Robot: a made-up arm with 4 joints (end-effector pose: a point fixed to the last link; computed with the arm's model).
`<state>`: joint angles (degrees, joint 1 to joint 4).
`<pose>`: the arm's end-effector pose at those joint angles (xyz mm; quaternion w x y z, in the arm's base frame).
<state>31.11 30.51 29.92 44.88</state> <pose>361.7 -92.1 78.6 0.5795 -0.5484 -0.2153 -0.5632</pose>
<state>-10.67 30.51 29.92 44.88</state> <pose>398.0 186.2 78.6 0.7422 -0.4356 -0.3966 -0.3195</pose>
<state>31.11 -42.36 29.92 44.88</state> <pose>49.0 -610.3 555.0 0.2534 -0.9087 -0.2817 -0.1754</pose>
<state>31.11 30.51 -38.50 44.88</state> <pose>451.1 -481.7 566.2 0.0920 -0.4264 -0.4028 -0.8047</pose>
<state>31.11 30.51 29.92 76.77</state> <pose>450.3 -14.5 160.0 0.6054 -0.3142 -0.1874 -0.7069</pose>
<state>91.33 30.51 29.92 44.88</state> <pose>25.3 -298.8 78.6 0.2188 -0.5823 0.0889 -0.7779</pose>
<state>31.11 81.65 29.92 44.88</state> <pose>626.4 346.4 304.4 0.6774 -0.1549 -0.1153 -0.7098</pose>
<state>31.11 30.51 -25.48 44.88</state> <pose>487.4 -428.2 456.7 0.1929 -0.4631 -0.3764 -0.7789</pose>
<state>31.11 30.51 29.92 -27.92</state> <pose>165.4 -312.6 170.2 0.3624 -0.9016 -0.2156 -0.0960</pose>
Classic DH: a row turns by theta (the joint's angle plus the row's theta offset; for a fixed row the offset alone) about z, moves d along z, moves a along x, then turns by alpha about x. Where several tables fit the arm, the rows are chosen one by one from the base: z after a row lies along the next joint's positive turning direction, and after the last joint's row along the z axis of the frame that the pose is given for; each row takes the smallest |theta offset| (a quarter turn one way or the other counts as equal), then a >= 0, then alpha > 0; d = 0 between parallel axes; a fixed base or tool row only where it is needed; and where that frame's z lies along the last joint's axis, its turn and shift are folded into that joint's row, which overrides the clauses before.
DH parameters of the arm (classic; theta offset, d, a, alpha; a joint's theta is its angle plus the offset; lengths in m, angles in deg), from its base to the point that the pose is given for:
base (fixed): 80.81 0 0.0958 180
joint 1: -9.19 -0.7267 0.0392 -90
joint 2: -90 0.1157 0.0609 -90
joint 3: -30.27 -0.225 0.2331 104.54
joint 4: -58.23 0.3009 0.2602 -112.21
tool (fixed): -156.05 0.0128 0 0

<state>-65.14 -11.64 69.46 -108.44</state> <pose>487.8 244.7 588.3 0.6801 0.2820 0.4898 -0.4670</pose>
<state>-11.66 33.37 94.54 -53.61</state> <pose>140.6 -113.9 157.7 0.2957 -0.4721 -0.5730 0.6011</pose>
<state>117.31 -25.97 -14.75 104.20</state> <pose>-374.3 -424.2 676.0 0.0985 0.6766 0.2299 0.6926</pose>
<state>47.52 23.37 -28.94 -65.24</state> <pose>-114.6 -457.1 601.2 0.1440 0.9619 -0.1738 0.1543</pose>
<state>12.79 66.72 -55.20 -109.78</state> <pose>64.8 -221.2 476.3 0.1279 -0.9566 0.2525 -0.0688</pose>
